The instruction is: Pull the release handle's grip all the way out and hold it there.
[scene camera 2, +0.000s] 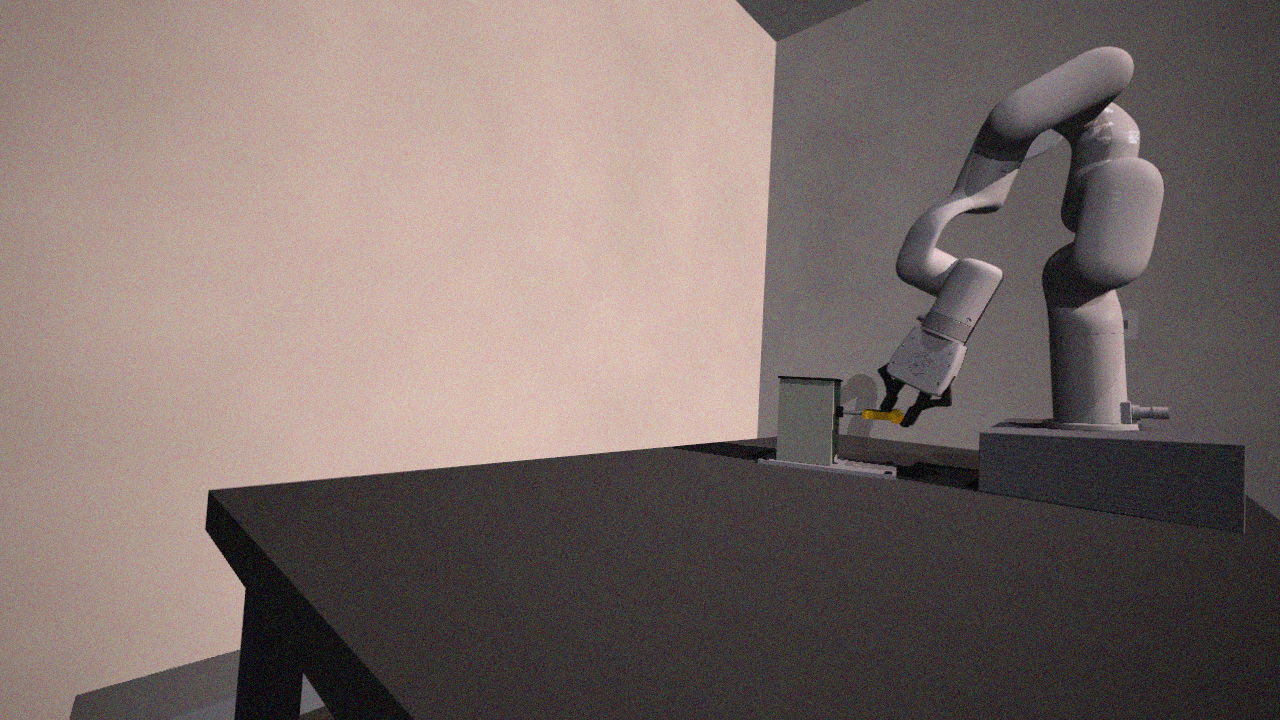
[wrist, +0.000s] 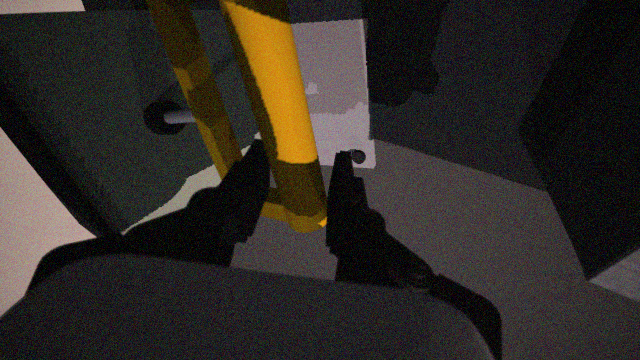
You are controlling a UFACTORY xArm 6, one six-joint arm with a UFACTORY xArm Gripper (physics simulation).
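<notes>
The release handle's yellow grip (scene camera 2: 875, 414) (wrist: 280, 90) is a bar frame standing out from the side of a pale green housing (scene camera 2: 805, 420) (wrist: 95, 75). A thin light rod (scene camera 2: 852, 412) (wrist: 178, 117) shows between the housing and the grip, coming out of a dark round collar (wrist: 156, 118) in the wrist view. My gripper (scene camera 2: 896, 416) (wrist: 301, 169) is shut on the grip's outer bar, near one end, with one black finger on each side. The fingertips hide part of the grip's frame.
The housing stands on a light base plate (scene camera 2: 866, 468) (wrist: 342, 132) with a small round bolt (wrist: 358, 156) near its corner. The dark table (scene camera 2: 626, 573) lies below. My arm's grey mounting block (scene camera 2: 1109, 479) is at the right, and walls rise behind.
</notes>
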